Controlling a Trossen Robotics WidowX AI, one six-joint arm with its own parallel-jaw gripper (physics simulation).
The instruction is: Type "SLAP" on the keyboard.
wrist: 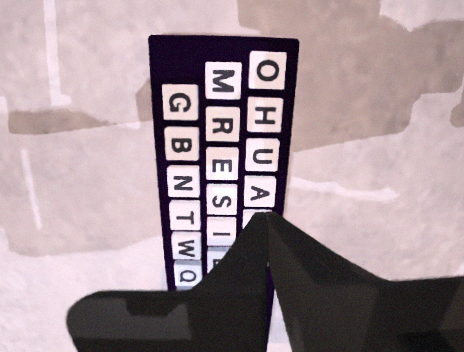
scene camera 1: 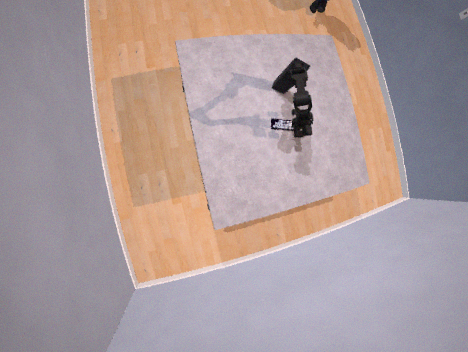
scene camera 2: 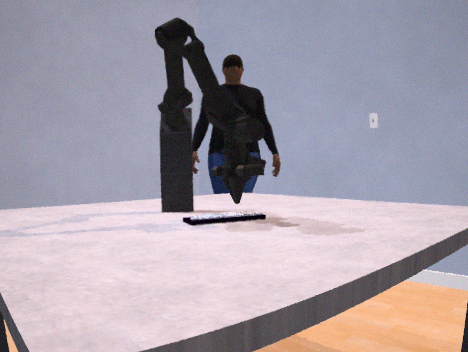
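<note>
The keyboard is a dark slab with white letter keys, lying flat on the table. My gripper is shut and empty, tip down, a little above the keyboard. In the wrist view its tip overlaps the key just below the A key and hides that key's letter. The S key shows in the middle row, left of the A key. The L key and P key cannot be made out; the lower part of the keyboard is hidden behind the fingers.
The table carries the arm's dark base block, behind the keyboard in scene camera 2. A person in a black top stands beyond the table's far edge. Shadows of the arm fall across the table top.
</note>
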